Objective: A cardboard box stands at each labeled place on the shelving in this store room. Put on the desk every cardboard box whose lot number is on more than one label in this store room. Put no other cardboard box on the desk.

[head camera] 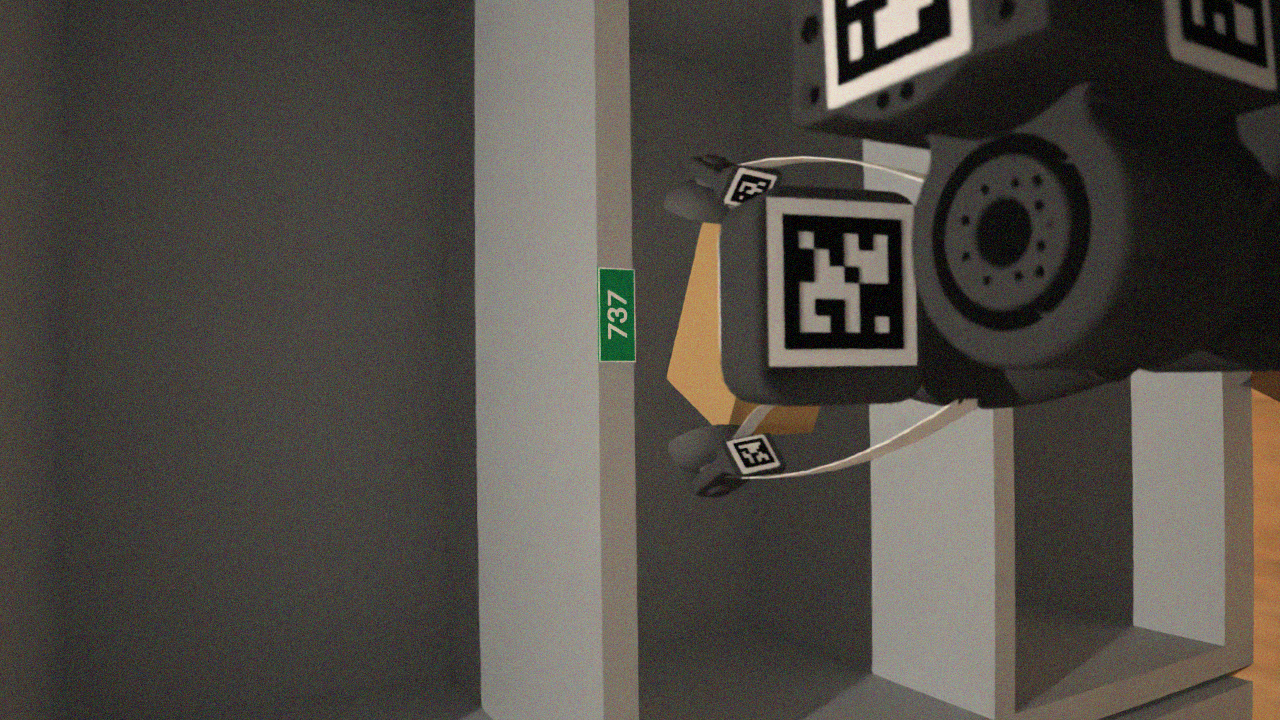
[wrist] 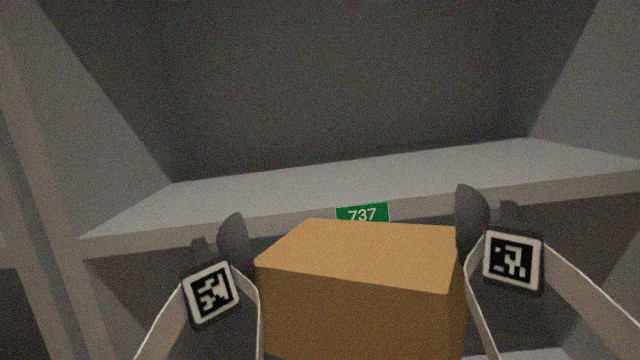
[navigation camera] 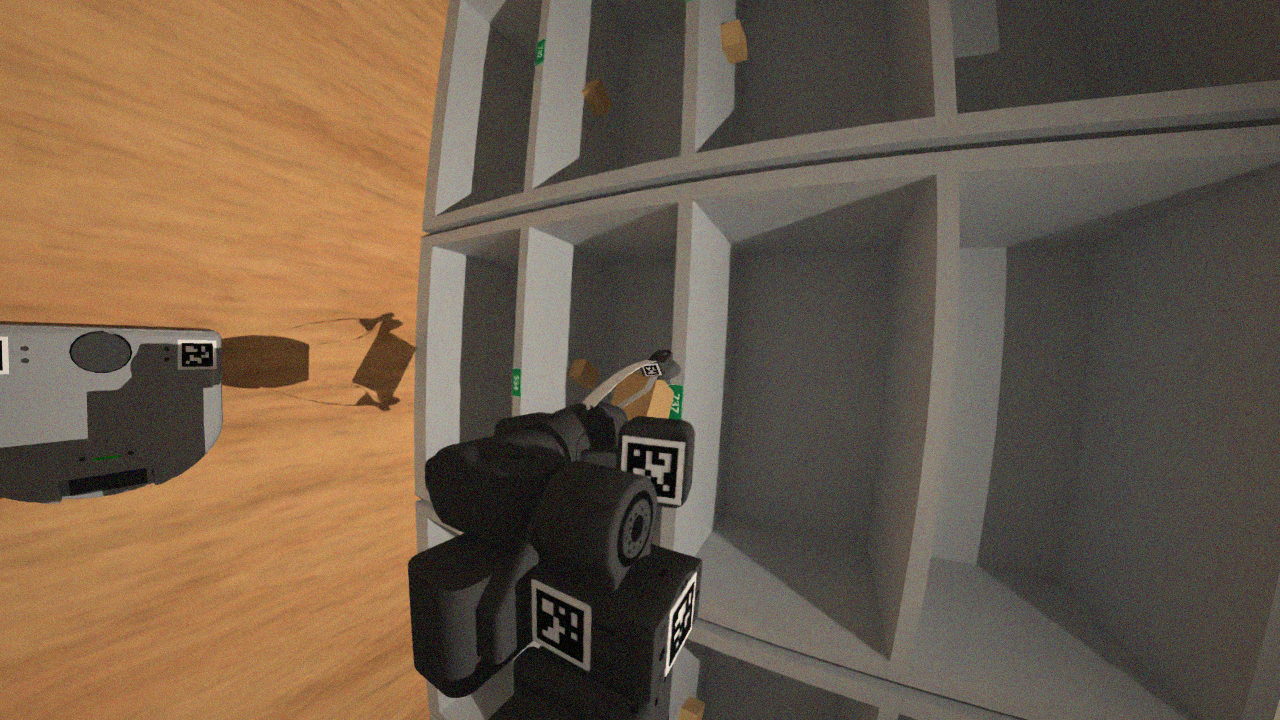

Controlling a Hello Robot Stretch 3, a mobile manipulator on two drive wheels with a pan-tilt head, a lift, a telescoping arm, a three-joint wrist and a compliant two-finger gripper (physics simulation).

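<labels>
You can see the gripper in the navigation camera view [666,414], and it's there in the head camera view and the wrist view as well. On the gripper, [head camera: 726,456] and [wrist: 207,260] are one and the same spot.
</labels>
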